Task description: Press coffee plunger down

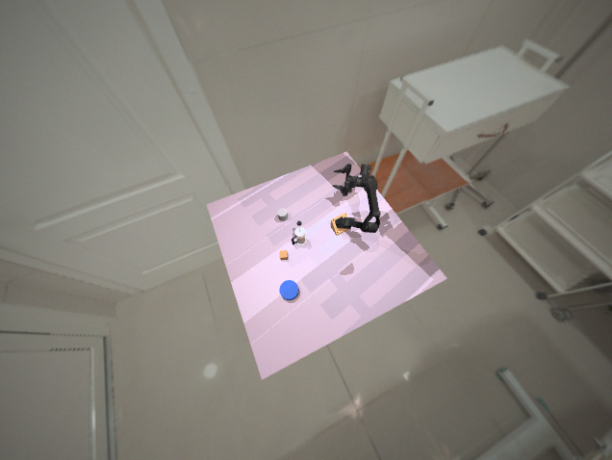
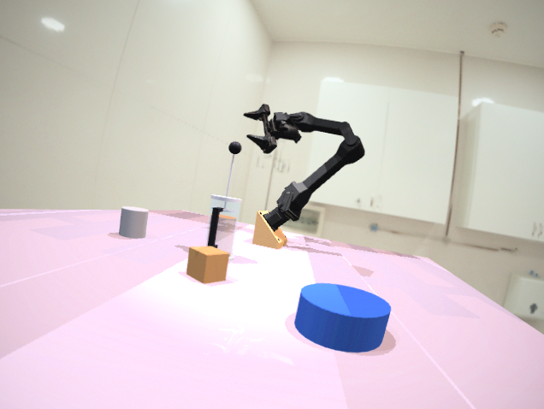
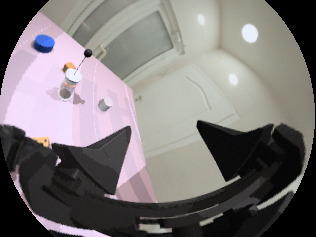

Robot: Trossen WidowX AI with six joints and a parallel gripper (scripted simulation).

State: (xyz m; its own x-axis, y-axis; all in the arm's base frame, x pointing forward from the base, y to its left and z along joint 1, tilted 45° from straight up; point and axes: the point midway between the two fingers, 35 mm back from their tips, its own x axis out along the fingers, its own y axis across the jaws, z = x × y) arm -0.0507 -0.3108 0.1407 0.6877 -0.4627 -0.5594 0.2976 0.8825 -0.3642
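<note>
Right now my gripper tip is 32 cm short of the glass coffee press, 10 cm to the right of it and 26 cm above it. Round my gripper tip: flat blue cylinder (55 cm ahead, 37 cm to the left, 37 cm below).
</note>
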